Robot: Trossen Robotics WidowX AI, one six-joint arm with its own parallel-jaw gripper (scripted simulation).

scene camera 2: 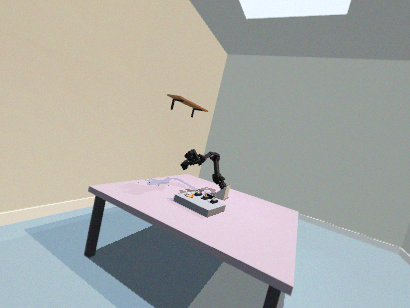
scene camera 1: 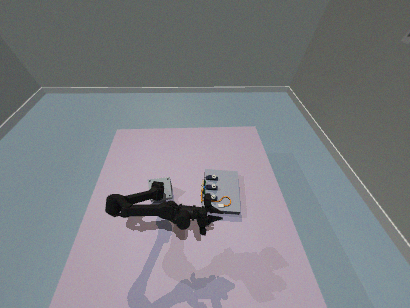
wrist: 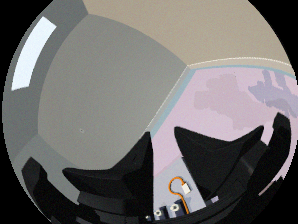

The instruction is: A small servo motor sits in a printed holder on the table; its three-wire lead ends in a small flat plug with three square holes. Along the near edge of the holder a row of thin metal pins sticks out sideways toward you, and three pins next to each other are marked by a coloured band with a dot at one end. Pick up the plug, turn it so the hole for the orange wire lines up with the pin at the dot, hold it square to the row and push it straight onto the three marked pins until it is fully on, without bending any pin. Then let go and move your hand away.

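There's a grey printed holder (scene camera 1: 228,185) that I can see, and the holder is in the wrist view (wrist: 161,194) too. I can also see my gripper (wrist: 162,133).
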